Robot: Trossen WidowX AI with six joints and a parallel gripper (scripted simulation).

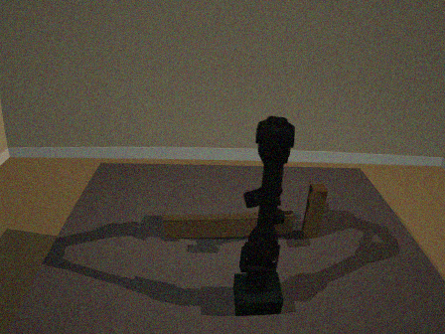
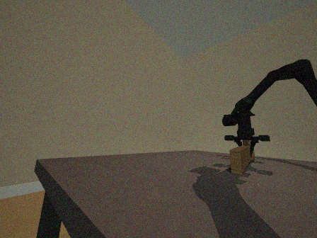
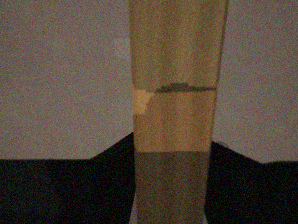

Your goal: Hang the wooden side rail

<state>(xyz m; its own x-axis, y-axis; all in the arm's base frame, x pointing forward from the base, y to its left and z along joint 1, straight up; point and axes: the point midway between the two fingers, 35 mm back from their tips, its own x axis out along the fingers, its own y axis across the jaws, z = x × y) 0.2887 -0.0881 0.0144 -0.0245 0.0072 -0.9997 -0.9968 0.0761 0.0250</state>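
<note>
Right now my gripper tip is 10 mm past the headboard post, 150 mm to the left of it and 40 mm below it.
</note>
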